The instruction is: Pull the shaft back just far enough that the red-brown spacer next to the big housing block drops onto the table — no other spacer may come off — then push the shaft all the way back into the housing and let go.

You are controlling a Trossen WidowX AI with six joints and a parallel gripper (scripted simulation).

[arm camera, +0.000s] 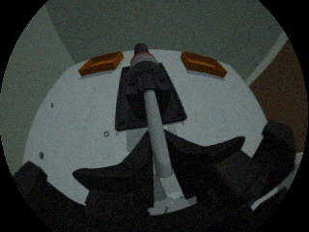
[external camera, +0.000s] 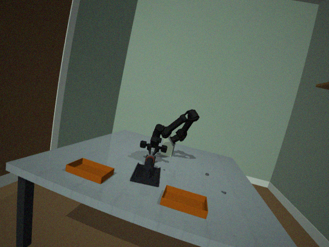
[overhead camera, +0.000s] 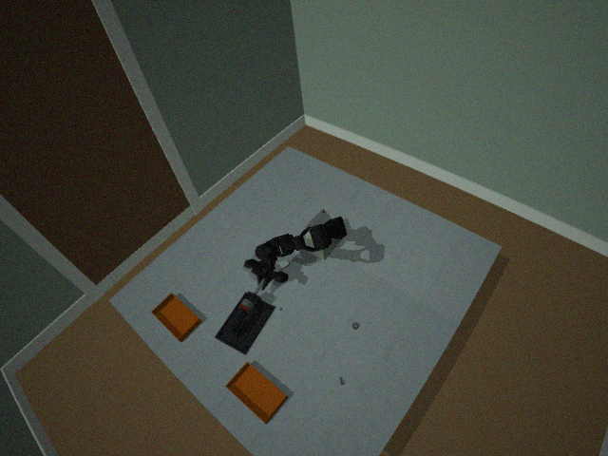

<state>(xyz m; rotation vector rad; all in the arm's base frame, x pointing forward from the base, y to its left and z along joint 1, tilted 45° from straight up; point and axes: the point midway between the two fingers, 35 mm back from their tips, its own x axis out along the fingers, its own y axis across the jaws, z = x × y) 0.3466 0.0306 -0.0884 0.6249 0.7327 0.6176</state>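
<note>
Right now the shaft is 5 cm ahead of my gripper tip, 2 cm above it and 1 cm to the left of it. Also, from my gripper tip: red-brown spacer 11 cm ahead, 3 cm to the left, 2 cm above; then base plate 14 cm ahead, 4 cm to the left, 1 cm below.
</note>
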